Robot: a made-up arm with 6 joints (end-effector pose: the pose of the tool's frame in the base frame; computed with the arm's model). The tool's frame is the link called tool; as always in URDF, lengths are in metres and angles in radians. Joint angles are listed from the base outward.
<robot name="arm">
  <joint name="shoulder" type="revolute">
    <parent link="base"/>
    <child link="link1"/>
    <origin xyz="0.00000 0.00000 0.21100" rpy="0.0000 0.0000 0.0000"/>
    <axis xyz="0 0 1"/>
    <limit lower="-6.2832" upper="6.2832"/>
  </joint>
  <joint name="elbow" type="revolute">
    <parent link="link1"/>
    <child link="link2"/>
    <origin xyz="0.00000 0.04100 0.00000" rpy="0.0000 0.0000 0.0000"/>
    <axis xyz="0 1 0"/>
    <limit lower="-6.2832" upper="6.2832"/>
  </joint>
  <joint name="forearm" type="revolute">
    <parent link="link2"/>
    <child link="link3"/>
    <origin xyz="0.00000 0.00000 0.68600" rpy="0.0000 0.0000 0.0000"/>
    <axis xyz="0 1 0"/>
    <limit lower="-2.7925" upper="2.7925"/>
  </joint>
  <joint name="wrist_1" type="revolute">
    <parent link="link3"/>
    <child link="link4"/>
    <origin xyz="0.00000 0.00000 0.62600" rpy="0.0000 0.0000 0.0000"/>
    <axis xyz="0 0 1"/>
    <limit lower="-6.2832" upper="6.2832"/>
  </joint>
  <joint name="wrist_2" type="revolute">
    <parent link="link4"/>
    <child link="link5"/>
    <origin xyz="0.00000 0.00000 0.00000" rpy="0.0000 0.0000 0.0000"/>
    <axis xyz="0 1 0"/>
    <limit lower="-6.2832" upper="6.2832"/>
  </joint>
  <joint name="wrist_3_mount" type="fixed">
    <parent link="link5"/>
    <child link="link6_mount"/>
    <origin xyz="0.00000 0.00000 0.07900" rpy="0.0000 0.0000 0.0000"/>
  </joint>
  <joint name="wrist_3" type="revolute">
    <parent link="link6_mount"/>
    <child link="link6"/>
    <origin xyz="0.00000 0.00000 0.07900" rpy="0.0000 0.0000 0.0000"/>
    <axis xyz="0 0 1"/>
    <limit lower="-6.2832" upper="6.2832"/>
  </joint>
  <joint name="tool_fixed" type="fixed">
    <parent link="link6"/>
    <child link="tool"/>
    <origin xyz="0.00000 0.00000 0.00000" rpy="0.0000 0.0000 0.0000"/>
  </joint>
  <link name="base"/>
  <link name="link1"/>
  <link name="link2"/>
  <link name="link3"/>
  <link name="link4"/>
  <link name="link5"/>
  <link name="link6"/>
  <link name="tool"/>
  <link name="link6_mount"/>
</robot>
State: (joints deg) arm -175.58 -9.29 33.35 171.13 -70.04 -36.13
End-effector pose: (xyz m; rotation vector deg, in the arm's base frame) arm -0.2982 -0.0412 1.4490 29.42 -91.05 -33.28
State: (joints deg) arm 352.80 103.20 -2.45 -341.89 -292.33 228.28
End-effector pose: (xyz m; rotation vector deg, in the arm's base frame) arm 1.3164 -0.0792 -0.2101 -137.70 80.63 -6.55
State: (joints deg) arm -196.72 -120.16 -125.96 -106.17 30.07 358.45
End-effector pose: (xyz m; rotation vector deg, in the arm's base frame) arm -0.0984 0.0661 -0.4223 -83.98 -59.88 11.74
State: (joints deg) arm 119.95 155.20 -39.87 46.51 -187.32 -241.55
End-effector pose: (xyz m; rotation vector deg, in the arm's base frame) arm -0.4006 0.5839 -0.6250 -34.07 93.20 -141.82
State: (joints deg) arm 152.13 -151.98 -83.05 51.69 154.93 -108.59
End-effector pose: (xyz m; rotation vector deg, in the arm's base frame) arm -0.0876 -0.0595 -0.7054 45.33 56.73 -16.69
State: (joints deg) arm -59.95 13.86 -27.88 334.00 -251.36 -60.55
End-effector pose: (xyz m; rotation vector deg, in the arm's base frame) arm 0.0565 -0.1469 1.4680 30.45 112.81 -98.64
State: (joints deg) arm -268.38 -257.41 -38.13 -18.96 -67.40 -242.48
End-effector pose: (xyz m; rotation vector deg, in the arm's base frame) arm -0.1231 1.2267 0.4820 24.61 -1.46 -156.98
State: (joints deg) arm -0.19 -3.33 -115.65 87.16 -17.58 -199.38
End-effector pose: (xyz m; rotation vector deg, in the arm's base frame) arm -0.7181 -0.0043 0.5175 109.85 -60.41 -49.40
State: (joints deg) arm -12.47 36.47 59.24 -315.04 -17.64 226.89
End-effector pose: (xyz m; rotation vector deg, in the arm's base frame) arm 1.1575 -0.2486 0.7191 -50.05 81.51 -89.82
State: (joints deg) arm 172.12 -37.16 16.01 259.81 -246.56 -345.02
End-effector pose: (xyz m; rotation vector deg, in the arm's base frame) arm 0.6494 0.0128 1.2737 -48.41 121.38 71.40
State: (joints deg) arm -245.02 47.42 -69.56 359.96 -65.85 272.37
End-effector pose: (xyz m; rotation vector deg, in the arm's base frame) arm -0.0843 0.0835 1.2605 86.97 17.37 21.67
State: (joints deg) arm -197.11 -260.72 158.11 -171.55 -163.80 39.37
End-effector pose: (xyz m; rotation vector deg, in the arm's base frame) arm -0.2096 0.0148 0.0394 -23.26 -56.99 14.02
